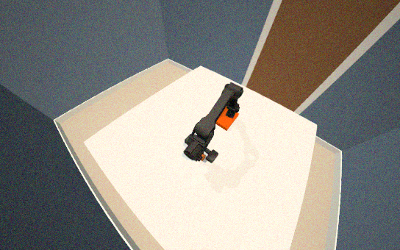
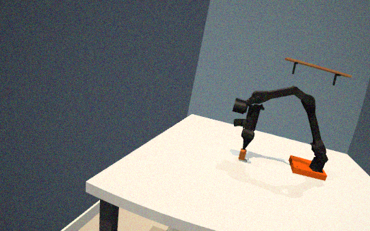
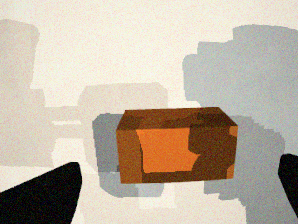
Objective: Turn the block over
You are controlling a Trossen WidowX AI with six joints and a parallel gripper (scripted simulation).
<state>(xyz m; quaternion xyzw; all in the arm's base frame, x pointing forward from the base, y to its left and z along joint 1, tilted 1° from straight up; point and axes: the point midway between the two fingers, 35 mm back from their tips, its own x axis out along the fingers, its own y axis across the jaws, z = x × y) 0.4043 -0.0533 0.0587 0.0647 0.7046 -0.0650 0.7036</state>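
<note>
Now: gripper tip 10 mm past the orange block and 40 mm above it.
</note>
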